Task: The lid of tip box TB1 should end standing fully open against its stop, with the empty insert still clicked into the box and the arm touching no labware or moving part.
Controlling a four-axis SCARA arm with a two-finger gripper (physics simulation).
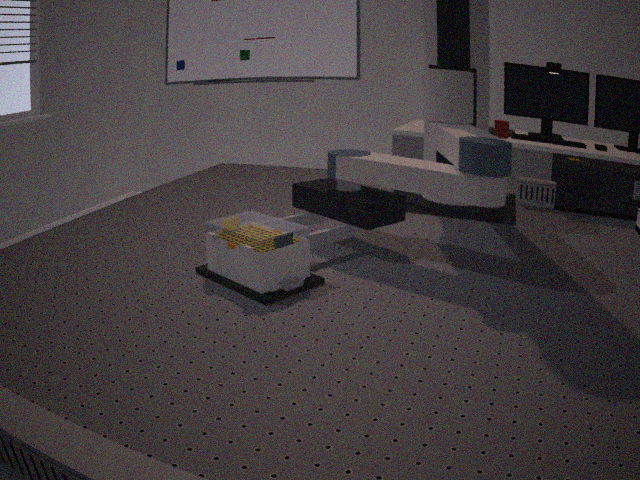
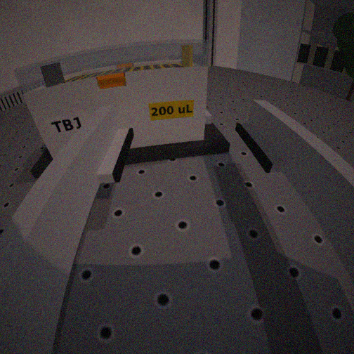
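Note:
Tip box TB1 is pale and stands upright on a black base. Its clear lid lies closed over the top. The yellow gridded insert shows under the lid, level in the box; whether it is clicked in cannot be told. An orange tab is on the labelled side. My gripper is shut with nothing held, its fingers still some way apart at this limit. Its fingertips are low, beside the box's labelled side; contact cannot be told.
The black gripper body hangs to the right of the box, under the pale arm. The perforated table top extends around the base. A desk with monitors stands at the back right.

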